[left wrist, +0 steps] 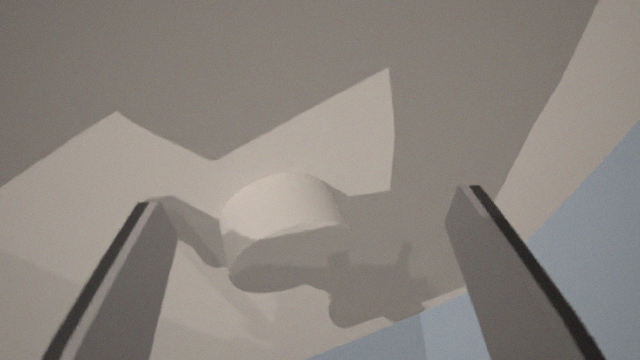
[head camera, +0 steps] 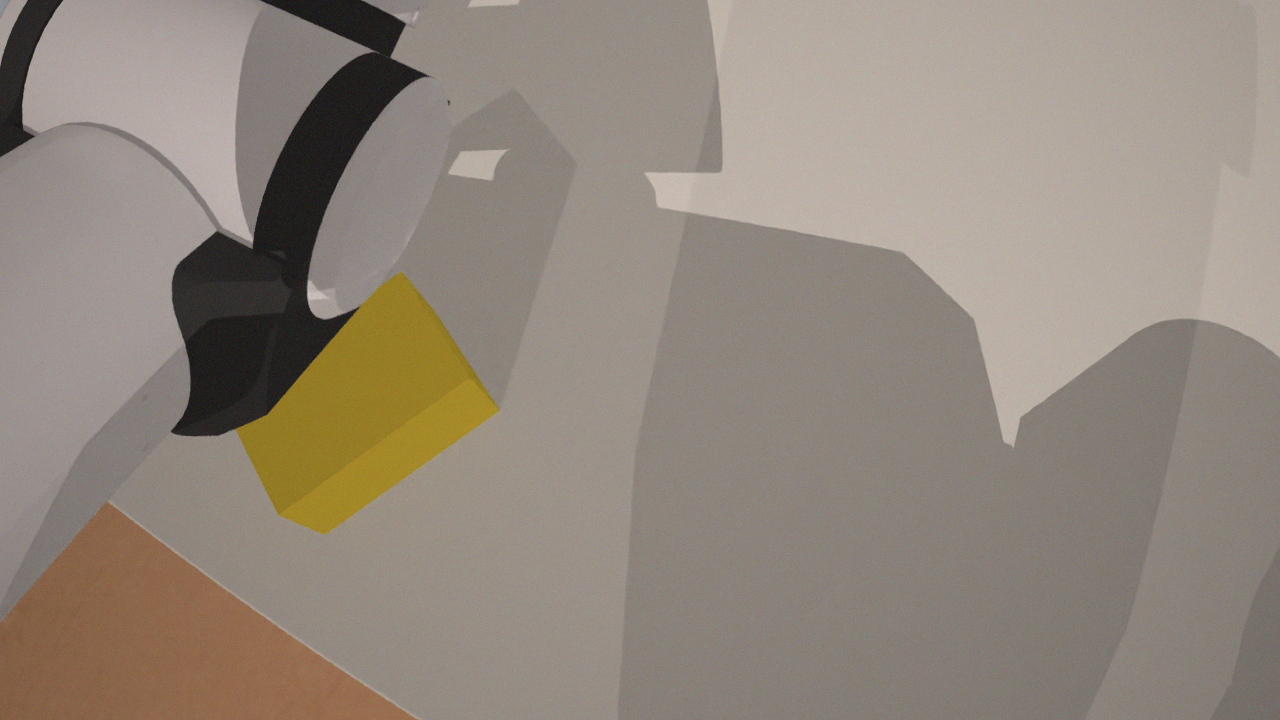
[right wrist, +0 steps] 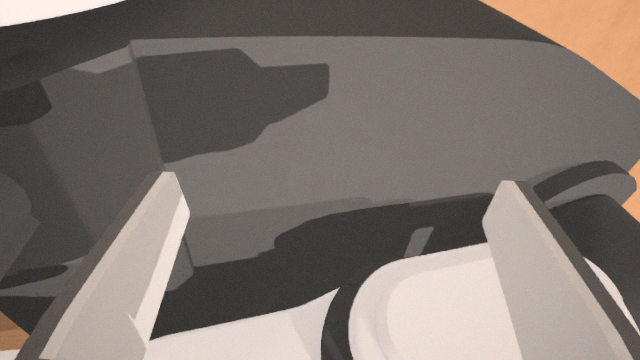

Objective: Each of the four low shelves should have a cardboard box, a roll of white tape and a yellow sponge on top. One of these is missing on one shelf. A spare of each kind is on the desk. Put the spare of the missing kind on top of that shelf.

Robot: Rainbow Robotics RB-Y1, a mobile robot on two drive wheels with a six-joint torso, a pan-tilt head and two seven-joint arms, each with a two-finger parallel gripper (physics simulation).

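Places are measured from the robot's base along level axes (x left, y back, z up), in millimetres.
Where they show: left gripper, between the fingertips: [left wrist: 311, 212]; right gripper, between the fingertips: [right wrist: 336, 197].
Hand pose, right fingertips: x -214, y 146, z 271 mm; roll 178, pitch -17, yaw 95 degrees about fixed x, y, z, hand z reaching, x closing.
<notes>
Each offset is from my right fingertips to the top centre of the thing. Level surfaces: height alone.
A roll of white tape @(dy -743, dx +457, dz +474 mm) [left wrist: 285, 212] stands out from a pale top in the left wrist view, partly in shadow. My left gripper [left wrist: 311, 212] is open and empty, with one finger on each side of the roll in the picture; how far the roll lies beyond the fingertips is hard to tell. A yellow sponge @(dy -400, dx +450, dz +495 mm) [head camera: 358, 394] lies on the pale top @(dz +450 mm) [head camera: 554, 555] [left wrist: 250, 65] in the head view, its upper left part hidden by my left arm. The left fingers are hidden in the head view. My right gripper [right wrist: 336, 197] is open and empty. No cardboard box shows.
My left arm [head camera: 107, 295] fills the upper left of the head view. Brown floor @(dz -269 mm) [head camera: 152, 626] shows past the top's edge at the lower left. A light blue area [left wrist: 595, 215] lies beyond the edge. The robot's dark and white base [right wrist: 400, 120] is below the right fingers.
</notes>
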